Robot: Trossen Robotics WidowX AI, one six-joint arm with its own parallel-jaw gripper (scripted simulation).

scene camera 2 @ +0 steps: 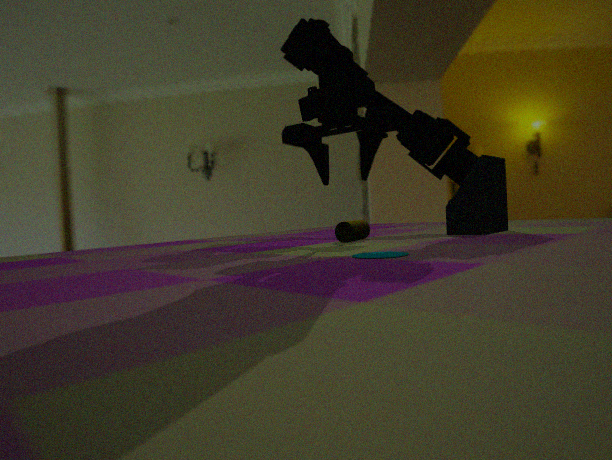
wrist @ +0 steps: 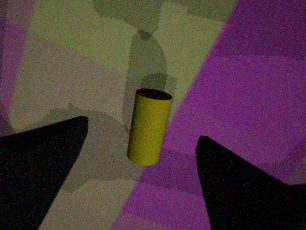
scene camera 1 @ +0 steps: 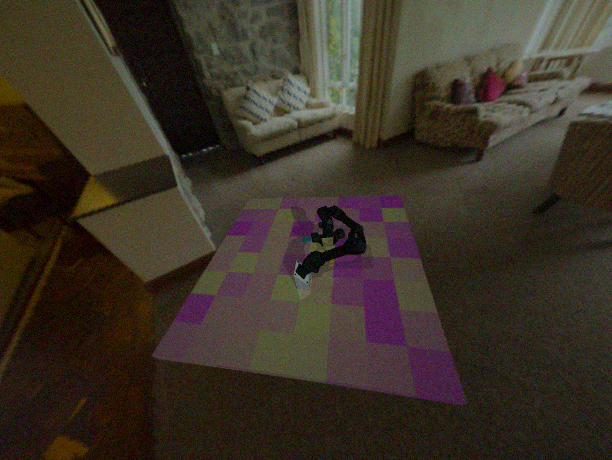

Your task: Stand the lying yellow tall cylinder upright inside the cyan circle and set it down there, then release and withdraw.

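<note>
From scene camera 2 you'd see the gripper (scene camera 2: 344,183), and it's open and holding nothing. The wrist view's got the gripper (wrist: 143,134) as well, and there's a yellow tall cylinder (wrist: 151,108) in there too.
</note>
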